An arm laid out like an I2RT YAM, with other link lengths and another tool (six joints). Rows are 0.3 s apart.
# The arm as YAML. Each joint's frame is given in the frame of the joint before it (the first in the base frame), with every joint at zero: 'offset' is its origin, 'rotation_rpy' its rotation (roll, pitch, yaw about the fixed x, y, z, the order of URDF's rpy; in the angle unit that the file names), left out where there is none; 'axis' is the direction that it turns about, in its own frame. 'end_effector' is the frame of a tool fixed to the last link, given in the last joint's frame.
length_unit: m
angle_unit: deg
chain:
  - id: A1
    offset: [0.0, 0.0, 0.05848]
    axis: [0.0, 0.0, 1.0]
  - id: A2
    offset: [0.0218, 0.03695, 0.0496]
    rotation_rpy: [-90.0, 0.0, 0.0]
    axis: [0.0, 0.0, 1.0]
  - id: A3
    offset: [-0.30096, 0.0, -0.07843]
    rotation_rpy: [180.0, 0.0, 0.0]
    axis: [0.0, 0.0, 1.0]
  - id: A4
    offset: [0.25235, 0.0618, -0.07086]
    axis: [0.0, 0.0, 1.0]
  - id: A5
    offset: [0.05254, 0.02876, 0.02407]
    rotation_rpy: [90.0, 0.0, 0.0]
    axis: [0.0, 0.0, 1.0]
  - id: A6
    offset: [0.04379, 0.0, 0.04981]
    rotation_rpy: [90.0, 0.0, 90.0]
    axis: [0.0, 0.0, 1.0]
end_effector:
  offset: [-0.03, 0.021, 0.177]
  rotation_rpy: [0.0, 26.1, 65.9]
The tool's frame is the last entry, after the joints.
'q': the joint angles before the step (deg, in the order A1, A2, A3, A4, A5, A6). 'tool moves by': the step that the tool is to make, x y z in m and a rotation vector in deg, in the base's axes. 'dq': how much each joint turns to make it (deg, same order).
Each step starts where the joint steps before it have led.
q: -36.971 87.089 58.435 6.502 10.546 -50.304
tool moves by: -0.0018 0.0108 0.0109 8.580 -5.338 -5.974
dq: 1.093 -0.897 4.253 -8.472 2.404 12.328
